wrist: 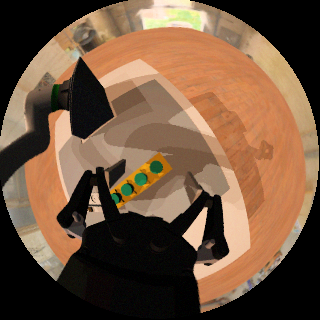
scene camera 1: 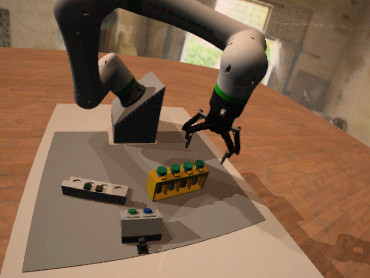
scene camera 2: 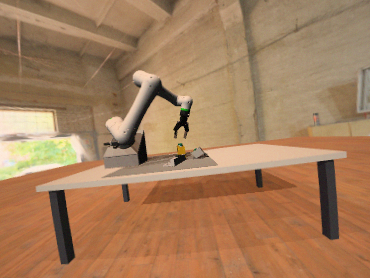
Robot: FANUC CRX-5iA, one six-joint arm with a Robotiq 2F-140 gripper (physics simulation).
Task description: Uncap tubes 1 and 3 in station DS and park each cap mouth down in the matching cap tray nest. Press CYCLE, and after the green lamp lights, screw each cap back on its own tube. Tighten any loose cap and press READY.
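Observation:
A yellow rack holds tubes upright, with green caps in a row on top. The tube numbers are not readable. My gripper is wide open and empty, above the rack, its fingers well apart and clear of the caps. A pale tray with round nests stands left of the rack in the first scene view; a small green and a small brown square show on its top. A grey box carries a green button and a blue button.
The grey mat lies on the white table. The arm's wedge-shaped base stands at the far end of the mat in the first scene view. A small black part sits in front of the button box.

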